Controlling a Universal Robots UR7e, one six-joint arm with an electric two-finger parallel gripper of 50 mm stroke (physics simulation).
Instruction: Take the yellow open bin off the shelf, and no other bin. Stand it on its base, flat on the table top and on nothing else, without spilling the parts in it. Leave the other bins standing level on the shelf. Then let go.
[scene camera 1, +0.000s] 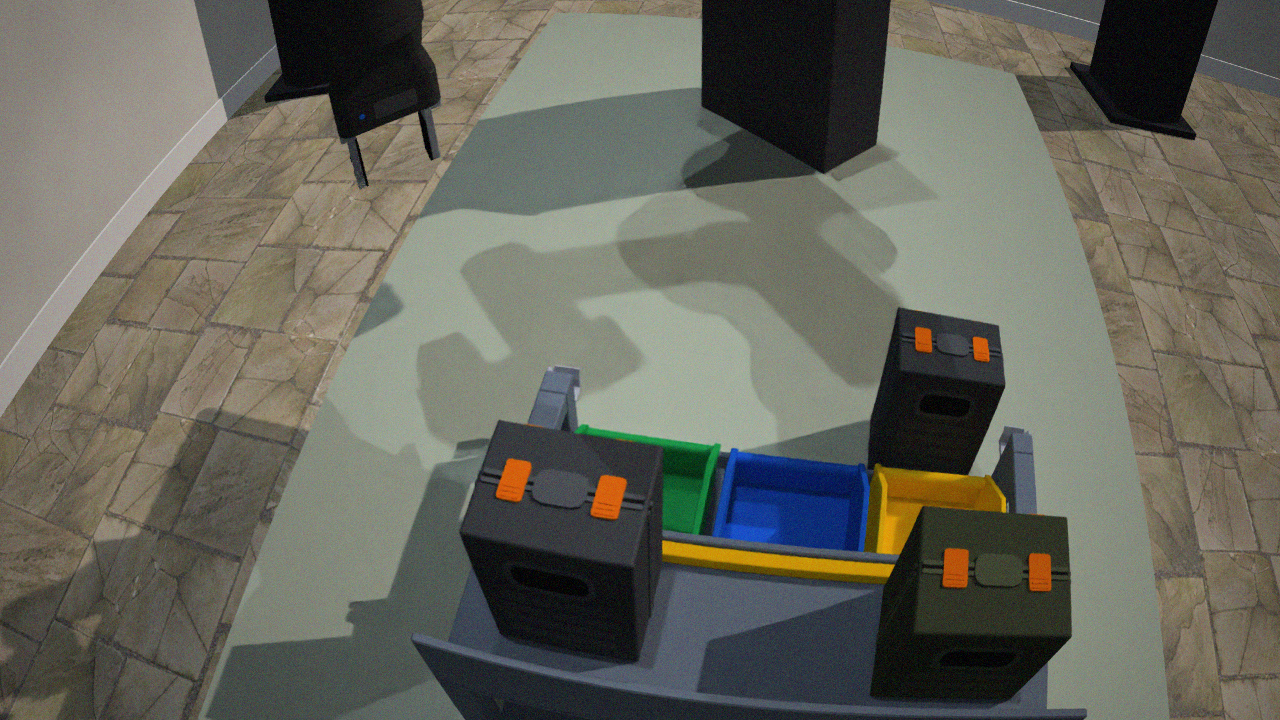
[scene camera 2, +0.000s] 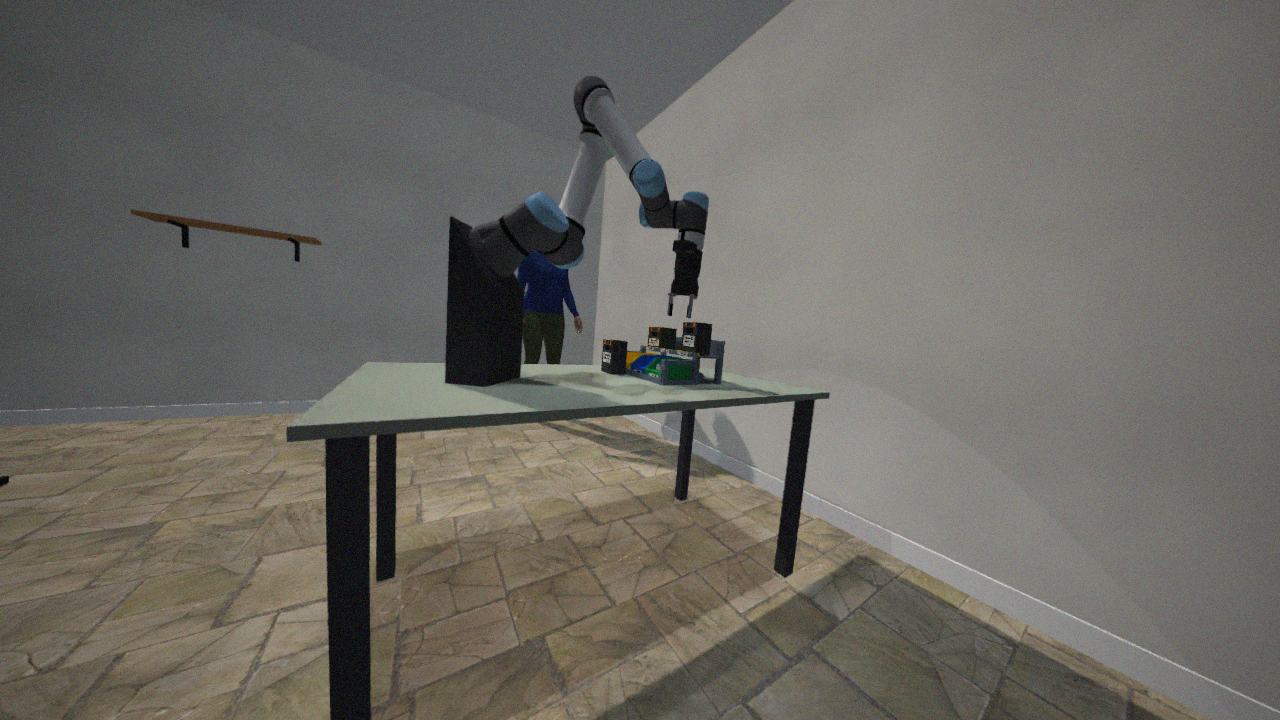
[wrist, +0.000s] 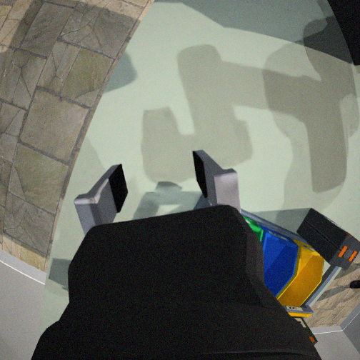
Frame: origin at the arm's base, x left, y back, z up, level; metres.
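Where they show: gripper, fingertip midpoint: (scene camera 1: 397, 166) (scene camera 2: 678, 316); arm's base at its link origin: (scene camera 2: 489, 254).
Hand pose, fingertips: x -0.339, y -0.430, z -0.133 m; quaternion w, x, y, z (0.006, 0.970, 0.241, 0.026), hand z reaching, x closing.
Things, the pixels of their top centre, and the offset from my fingertips. Level surfaces: height alone.
- yellow open bin at its top centre: (scene camera 1: 945, 534) (scene camera 2: 641, 353) dx +0.396, dy -0.208, dz -0.144 m
- blue bin at its top centre: (scene camera 1: 793, 523) (scene camera 2: 656, 356) dx +0.285, dy -0.193, dz -0.144 m
- green bin at its top centre: (scene camera 1: 624, 498) (scene camera 2: 673, 359) dx +0.175, dy -0.174, dz -0.144 m
- olive case at its top centre: (scene camera 1: 999, 569) (scene camera 2: 662, 327) dx +0.383, dy -0.305, dz -0.026 m
- table at its surface level: dz -0.225 m
The yellow open bin (scene camera 1: 939, 488) (wrist: 302, 280) sits at one end of the lower tier of the shelf (scene camera 1: 1018, 474) (scene camera 2: 718, 368), beside the blue bin (scene camera 1: 792, 514) (wrist: 277, 262). The green bin (scene camera 1: 689, 492) (scene camera 2: 675, 369) is on the blue bin's other side. The olive case hides part of the yellow bin in scene camera 1; I cannot make out parts in it. My gripper (scene camera 1: 399, 171) (scene camera 2: 680, 316) (wrist: 159, 172) is open and empty, pointing down, high above the table and well apart from the yellow bin.
A dark case (scene camera 1: 559, 537) (scene camera 2: 696, 337) and an olive case (scene camera 1: 984, 573) (scene camera 2: 661, 337) stand on the shelf's upper board. Another dark case (scene camera 1: 939, 385) (scene camera 2: 614, 356) (wrist: 330, 237) stands on the table (scene camera 1: 984, 223) (scene camera 2: 402, 402) near the yellow bin. A black pedestal (scene camera 1: 787, 80) (scene camera 2: 483, 322) carries the arm.
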